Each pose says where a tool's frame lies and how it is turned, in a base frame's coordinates. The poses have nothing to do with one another.
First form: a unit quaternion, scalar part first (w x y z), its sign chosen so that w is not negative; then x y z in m.
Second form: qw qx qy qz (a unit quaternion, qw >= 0); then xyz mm. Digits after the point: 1 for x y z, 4 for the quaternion.
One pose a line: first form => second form
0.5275 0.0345 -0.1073 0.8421 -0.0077 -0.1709 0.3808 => 0.5275 0.0345 -0.1073 0.8421 -7.7 -170.9 380.8
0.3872 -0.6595 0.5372 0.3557 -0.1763 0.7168 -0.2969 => 0.3872 -0.6595 0.5372 0.3557 -176.3 716.8 -296.9
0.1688 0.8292 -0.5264 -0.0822 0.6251 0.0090 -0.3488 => 0.1688 0.8292 -0.5264 -0.0822 625.1 9.0 -348.8
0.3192 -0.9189 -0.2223 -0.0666 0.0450 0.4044 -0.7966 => 0.3192 -0.9189 -0.2223 -0.0666 45.0 404.4 -796.6
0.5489 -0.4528 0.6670 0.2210 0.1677 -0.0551 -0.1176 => 0.5489 -0.4528 0.6670 0.2210 167.7 -55.1 -117.6
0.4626 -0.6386 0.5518 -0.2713 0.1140 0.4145 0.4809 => 0.4626 -0.6386 0.5518 -0.2713 114.0 414.5 480.9
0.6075 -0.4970 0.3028 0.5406 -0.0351 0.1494 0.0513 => 0.6075 -0.4970 0.3028 0.5406 -35.1 149.4 51.3
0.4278 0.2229 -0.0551 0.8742 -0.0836 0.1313 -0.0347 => 0.4278 0.2229 -0.0551 0.8742 -83.6 131.3 -34.7
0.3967 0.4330 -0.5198 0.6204 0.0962 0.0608 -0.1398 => 0.3967 0.4330 -0.5198 0.6204 96.2 60.8 -139.8
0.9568 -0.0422 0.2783 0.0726 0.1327 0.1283 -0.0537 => 0.9568 -0.0422 0.2783 0.0726 132.7 128.3 -53.7
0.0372 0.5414 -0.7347 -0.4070 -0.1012 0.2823 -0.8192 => 0.0372 0.5414 -0.7347 -0.4070 -101.2 282.3 -819.2
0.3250 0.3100 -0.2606 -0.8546 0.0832 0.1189 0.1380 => 0.3250 0.3100 -0.2606 -0.8546 83.2 118.9 138.0
